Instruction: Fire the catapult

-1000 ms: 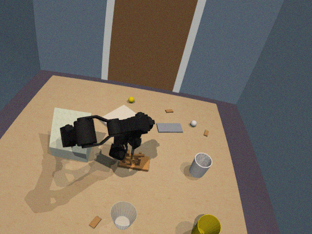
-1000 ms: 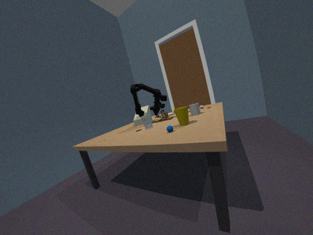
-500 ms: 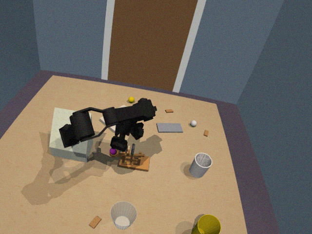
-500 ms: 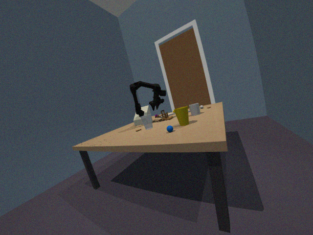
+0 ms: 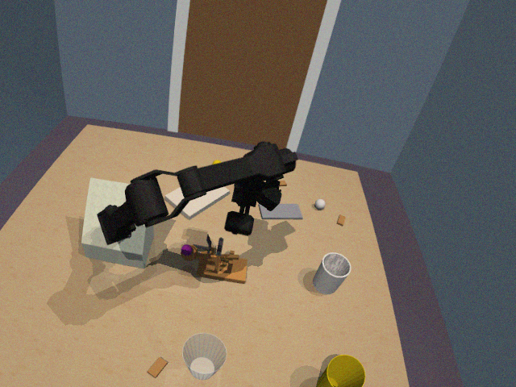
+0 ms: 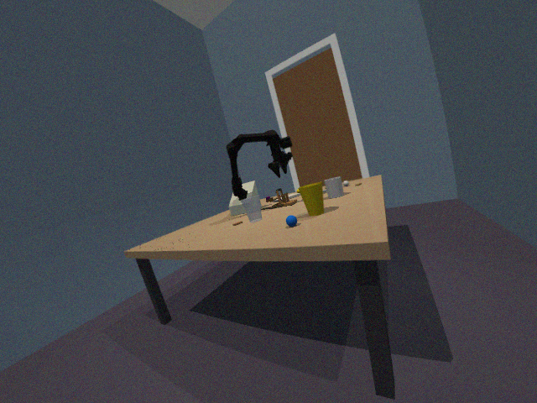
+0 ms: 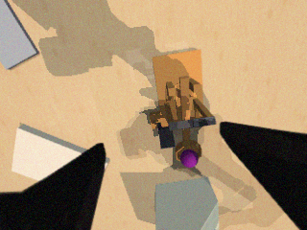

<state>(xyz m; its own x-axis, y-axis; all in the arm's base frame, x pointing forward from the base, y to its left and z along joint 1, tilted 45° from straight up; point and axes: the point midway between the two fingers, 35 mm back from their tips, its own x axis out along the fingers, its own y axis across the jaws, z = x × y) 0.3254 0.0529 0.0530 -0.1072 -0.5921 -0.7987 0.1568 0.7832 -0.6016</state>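
Now: gripper tip 130 mm past the purple ball, 20 mm to the left of it and 120 mm above it. From my gripper tip the other things lie so: wooden catapult (60 mm behind, 10 mm to the right, 130 mm below); then grey slab (190 mm ahead, 230 mm to the left, 180 mm below); then white mug (300 mm ahead, 70 mm to the right, 150 mm below).
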